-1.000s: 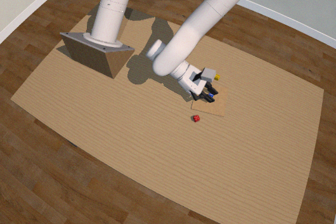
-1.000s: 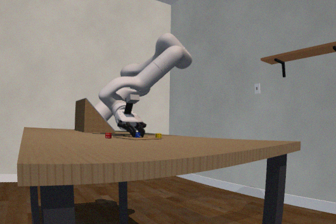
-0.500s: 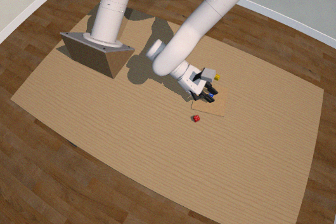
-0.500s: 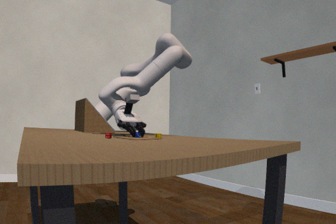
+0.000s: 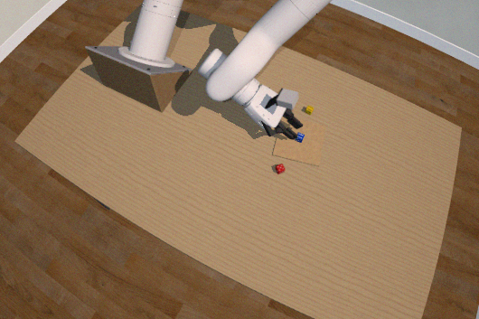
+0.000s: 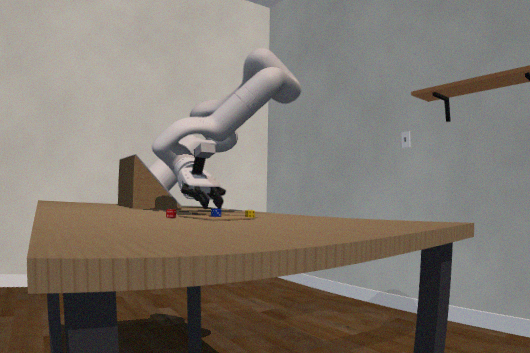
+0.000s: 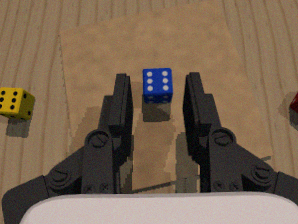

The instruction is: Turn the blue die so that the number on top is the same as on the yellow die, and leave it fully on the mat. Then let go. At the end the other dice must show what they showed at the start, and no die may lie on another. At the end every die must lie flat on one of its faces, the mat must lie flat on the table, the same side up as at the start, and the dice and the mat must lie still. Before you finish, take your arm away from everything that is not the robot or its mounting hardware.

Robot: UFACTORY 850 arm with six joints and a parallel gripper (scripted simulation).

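The blue die is 30 mm below my hand and 30 mm ahead of it. Also, from my hand: red die 120 mm to the right, 30 mm below, 30 mm ahead; then tan mat 40 mm below, 30 mm ahead; then yellow die 110 mm to the left, 30 mm below, 10 mm ahead.
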